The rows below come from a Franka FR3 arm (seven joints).
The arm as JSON. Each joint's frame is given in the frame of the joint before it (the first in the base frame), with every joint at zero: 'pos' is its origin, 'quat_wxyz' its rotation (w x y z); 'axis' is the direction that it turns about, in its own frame. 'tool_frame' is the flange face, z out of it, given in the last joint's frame.
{
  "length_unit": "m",
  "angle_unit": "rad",
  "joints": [
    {
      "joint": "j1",
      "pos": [
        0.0,
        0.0,
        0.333
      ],
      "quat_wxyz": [
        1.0,
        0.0,
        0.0,
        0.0
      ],
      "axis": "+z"
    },
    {
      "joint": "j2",
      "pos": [
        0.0,
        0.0,
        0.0
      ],
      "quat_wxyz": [
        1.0,
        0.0,
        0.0,
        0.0
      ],
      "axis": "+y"
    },
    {
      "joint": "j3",
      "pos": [
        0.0,
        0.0,
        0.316
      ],
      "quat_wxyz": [
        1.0,
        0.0,
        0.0,
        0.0
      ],
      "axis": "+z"
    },
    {
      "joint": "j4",
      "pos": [
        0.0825,
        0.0,
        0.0
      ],
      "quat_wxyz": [
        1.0,
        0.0,
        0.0,
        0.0
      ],
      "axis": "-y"
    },
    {
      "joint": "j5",
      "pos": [
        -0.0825,
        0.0,
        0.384
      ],
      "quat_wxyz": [
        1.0,
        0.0,
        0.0,
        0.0
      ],
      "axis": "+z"
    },
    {
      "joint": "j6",
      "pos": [
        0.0,
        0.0,
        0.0
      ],
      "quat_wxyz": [
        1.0,
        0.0,
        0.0,
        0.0
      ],
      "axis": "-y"
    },
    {
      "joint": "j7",
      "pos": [
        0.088,
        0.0,
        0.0
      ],
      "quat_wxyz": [
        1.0,
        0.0,
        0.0,
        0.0
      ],
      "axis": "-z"
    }
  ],
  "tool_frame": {
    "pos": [
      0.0,
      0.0,
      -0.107
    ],
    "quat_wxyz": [
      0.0,
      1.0,
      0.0,
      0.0
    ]
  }
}
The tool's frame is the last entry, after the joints.
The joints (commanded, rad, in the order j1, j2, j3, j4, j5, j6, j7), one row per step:
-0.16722, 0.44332, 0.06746, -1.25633, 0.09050, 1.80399, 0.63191
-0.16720, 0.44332, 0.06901, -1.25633, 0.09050, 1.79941, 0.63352
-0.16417, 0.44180, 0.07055, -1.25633, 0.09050, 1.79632, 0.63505
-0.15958, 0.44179, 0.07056, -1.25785, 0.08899, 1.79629, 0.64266
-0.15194, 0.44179, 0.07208, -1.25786, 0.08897, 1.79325, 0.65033
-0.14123, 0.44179, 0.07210, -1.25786, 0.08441, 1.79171, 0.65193
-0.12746, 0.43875, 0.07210, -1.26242, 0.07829, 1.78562, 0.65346
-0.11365, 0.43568, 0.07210, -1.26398, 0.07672, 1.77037, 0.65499
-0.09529, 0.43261, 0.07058, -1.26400, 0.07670, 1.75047, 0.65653
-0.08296, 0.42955, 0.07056, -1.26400, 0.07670, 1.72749, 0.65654
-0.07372, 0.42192, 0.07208, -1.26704, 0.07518, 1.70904, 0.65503
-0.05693, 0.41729, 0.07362, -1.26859, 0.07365, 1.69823, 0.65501
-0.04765, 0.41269, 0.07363, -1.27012, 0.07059, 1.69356, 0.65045
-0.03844, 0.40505, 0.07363, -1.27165, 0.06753, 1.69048, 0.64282
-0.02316, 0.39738, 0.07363, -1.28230, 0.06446, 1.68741, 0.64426
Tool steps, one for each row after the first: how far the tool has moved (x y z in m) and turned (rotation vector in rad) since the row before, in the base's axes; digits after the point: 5 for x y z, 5 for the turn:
-0.00036, 0.00097, -0.00042, 0.00137, 0.00458, 0.00037
-0.00029, 0.00307, 0.00079, 0.00092, 0.00160, 0.00328
0.00019, 0.00311, -0.00075, -0.00050, 0.00249, -0.00268
0.00024, 0.00622, -0.00027, 0.00175, 0.00374, 0.00180
0.00041, 0.00712, -0.00019, -0.00419, 0.00204, 0.00991
-0.00084, 0.00935, -0.00076, -0.00552, 0.00812, 0.01386
-0.00167, 0.00981, -0.00010, -0.00072, 0.01387, 0.01418
-0.00211, 0.01224, 0.00021, 0.00011, 0.01696, 0.01756
-0.00273, 0.00886, -0.00001, 0.00051, 0.01979, 0.01472
-0.00348, 0.00742, 0.00212, -0.00107, 0.01358, 0.01433
-0.00216, 0.01238, 0.00147, -0.00112, 0.00763, 0.01956
-0.00157, 0.00616, 0.00196, -0.00338, 0.00106, 0.01469
-0.00205, 0.00608, 0.00416, -0.00354, -0.00387, 0.01748
-0.00290, 0.01026, -0.00021, -0.00376, 0.00604, 0.01477

